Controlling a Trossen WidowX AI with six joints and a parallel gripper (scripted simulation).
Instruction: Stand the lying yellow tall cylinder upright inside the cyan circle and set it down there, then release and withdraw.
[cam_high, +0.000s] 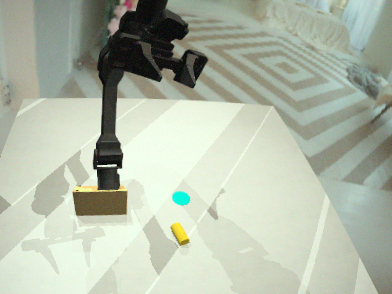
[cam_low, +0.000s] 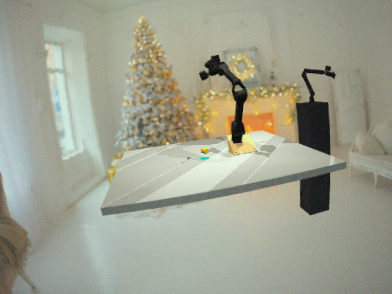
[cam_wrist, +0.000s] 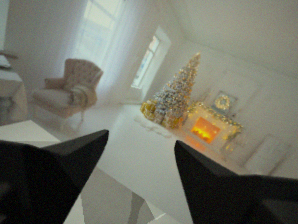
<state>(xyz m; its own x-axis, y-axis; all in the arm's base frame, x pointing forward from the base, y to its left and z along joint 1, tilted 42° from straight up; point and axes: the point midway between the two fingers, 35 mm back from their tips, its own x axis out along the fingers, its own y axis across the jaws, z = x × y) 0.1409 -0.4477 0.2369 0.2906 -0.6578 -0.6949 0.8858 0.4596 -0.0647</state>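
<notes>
My gripper tip is now 10 cm short of the yellow tall cylinder, 9 cm to the right of it and 55 cm above it. Round my gripper tip: cyan circle 13 cm ahead, 25 cm to the left, 57 cm below.
</notes>
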